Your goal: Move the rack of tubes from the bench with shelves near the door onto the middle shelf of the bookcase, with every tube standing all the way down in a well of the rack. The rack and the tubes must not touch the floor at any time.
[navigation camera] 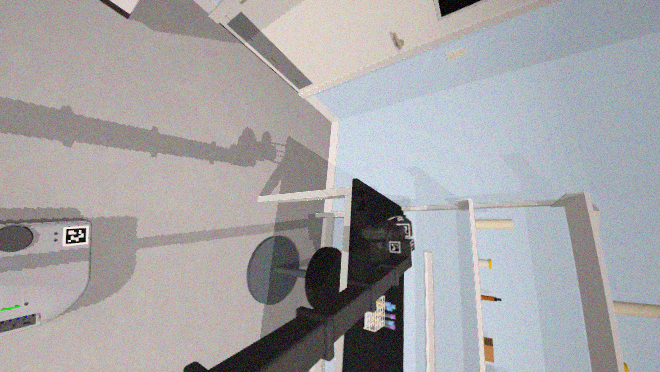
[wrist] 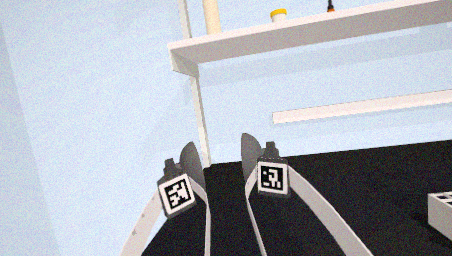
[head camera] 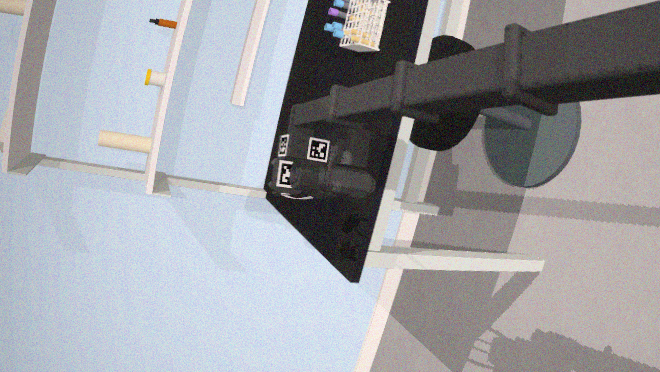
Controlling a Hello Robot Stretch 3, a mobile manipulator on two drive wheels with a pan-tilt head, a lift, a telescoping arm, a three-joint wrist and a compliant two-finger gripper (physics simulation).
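Seen in the pictures: gripper, fingertip midpoint: [wrist: 220, 154]; robot's base at its link origin: [navigation camera: 14, 237].
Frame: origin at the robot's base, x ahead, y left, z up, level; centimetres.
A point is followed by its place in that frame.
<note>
The white wire rack of tubes [head camera: 367, 22] @[y -101.4, x -44.0, z 78.9 cm] [navigation camera: 371, 321] @[y -98.7, x -46.7, z 79.1 cm] [wrist: 440, 216] @[y -106.9, x -37.8, z 79.1 cm] stands on the black bench top [head camera: 320, 220] @[y -117.9, x 7.0, z 76.2 cm] [navigation camera: 370, 350] @[y -102.2, x -62.4, z 76.2 cm] [wrist: 390, 200] @[y -118.8, x -38.9, z 76.2 cm]; part of it shows at the right edge of the wrist view. Tubes with blue caps and purple caps [head camera: 333, 11] @[y -103.8, x -45.0, z 87.5 cm] [navigation camera: 391, 316] @[y -103.9, x -44.9, z 86.8 cm] stick out on its wall side. Whether each tube is fully down, I cannot tell. My gripper [wrist: 220, 154] @[y -93.9, x -2.7, z 98.9 cm] is open and empty, over the bench's end part, to the left of the rack in the wrist view and apart from it. The bookcase does not show.
A shelf [head camera: 168, 100] @[y -135.6, x -19.9, z 120.1 cm] [navigation camera: 474, 250] @[y -135.9, x -19.0, z 120.9 cm] [wrist: 300, 37] @[y -147.5, x -34.7, z 120.0 cm] above the bench holds a pale cylinder [head camera: 125, 141] @[y -152.9, x -7.5, z 130.6 cm], a yellow-capped jar [head camera: 156, 78] @[y -143.1, x -27.0, z 124.6 cm] and an orange marker [head camera: 166, 23] @[y -147.8, x -46.3, z 125.3 cm]. A rail [head camera: 247, 60] @[y -157.9, x -42.2, z 93.7 cm] [wrist: 360, 106] @[y -154.4, x -58.6, z 93.8 cm] runs below it. A stool [head camera: 442, 137] @[y -105.7, x -20.4, z 48.3 cm] [navigation camera: 325, 275] @[y -107.1, x -32.0, z 48.3 cm] stands at the bench front.
</note>
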